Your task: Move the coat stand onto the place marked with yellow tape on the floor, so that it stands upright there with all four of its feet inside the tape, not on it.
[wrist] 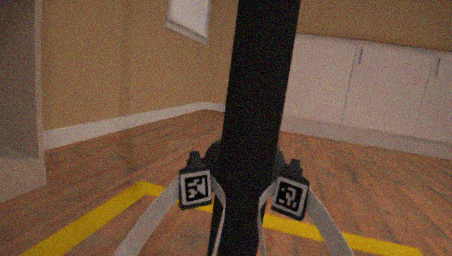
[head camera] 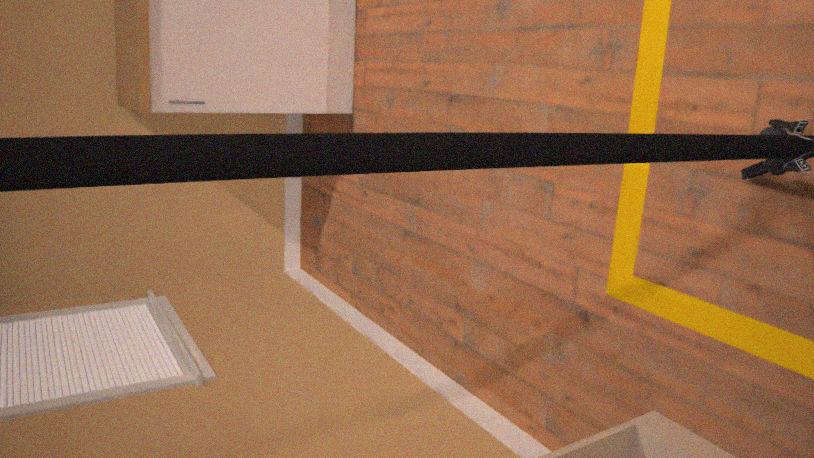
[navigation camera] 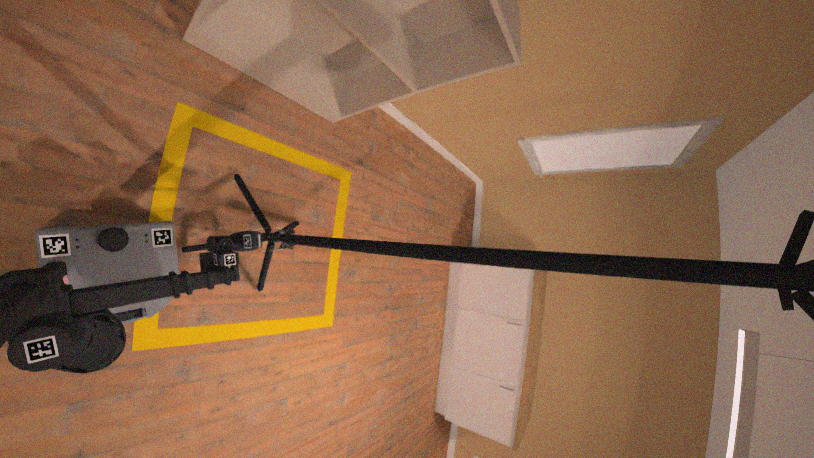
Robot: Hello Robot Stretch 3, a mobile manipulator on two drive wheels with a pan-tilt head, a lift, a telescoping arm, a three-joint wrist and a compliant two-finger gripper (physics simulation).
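Where they show: robot's base, origin of the base link: (navigation camera: 114, 238).
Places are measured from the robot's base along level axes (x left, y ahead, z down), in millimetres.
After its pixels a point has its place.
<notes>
The black coat stand (head camera: 341, 152) {y -27, x -459, z -1085 mm} (navigation camera: 512, 256) {y -21, x -460, z -1134 mm} (wrist: 262, 80) appears nearly upright, its pole crossing the head and navigation views. My gripper (head camera: 788, 146) (navigation camera: 282, 238) {y -29, x -523, z -356 mm} (wrist: 244, 160) {y -29, x -523, z -356 mm} is shut on its pole low down, one fingertip on each side. The yellow tape (head camera: 627, 227) {y 131, x -1060, z -1 mm} (navigation camera: 333, 284) {y -366, x -960, z -1 mm} (wrist: 90, 222) forms a four-sided outline. In the navigation view the four feet appear within the outline; the foot toward my base ends close to the tape side that my base partly hides. Whether the feet touch the floor cannot be told.
My grey base (navigation camera: 128, 259) {y -62, x -32, z -160 mm} covers part of the near tape side. A pale shelf unit (navigation camera: 250, 51) {y 773, x -455, z -100 mm} (wrist: 39, 90) stands beyond another side of the outline. White cabinets (head camera: 244, 56) {y -551, x -2408, z -511 mm} (navigation camera: 483, 353) {y -1301, x -2257, z -475 mm} (wrist: 320, 85) stand along the wall past the far side.
</notes>
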